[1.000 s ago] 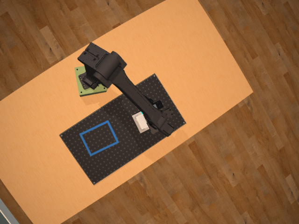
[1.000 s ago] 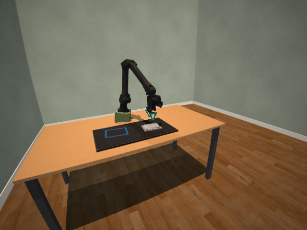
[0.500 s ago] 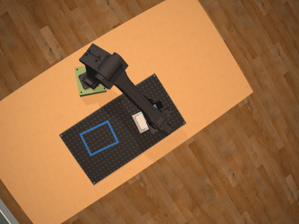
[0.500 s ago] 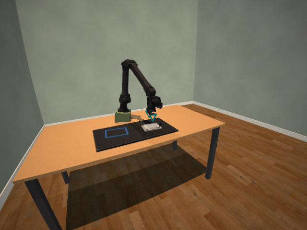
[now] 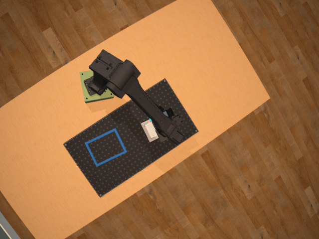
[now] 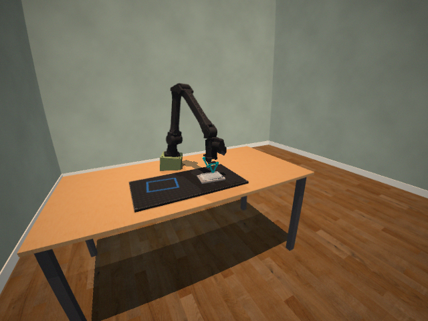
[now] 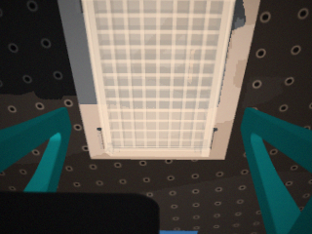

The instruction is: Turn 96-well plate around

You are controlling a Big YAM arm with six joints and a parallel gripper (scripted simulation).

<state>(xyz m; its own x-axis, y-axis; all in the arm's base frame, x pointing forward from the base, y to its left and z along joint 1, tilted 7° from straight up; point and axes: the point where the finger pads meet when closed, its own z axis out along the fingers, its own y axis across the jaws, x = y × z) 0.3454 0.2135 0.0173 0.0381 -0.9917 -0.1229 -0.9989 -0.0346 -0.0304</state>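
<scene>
The 96-well plate lies 5 cm below my hand. Also, from my hand: plate nest N1: 6 cm below.
</scene>
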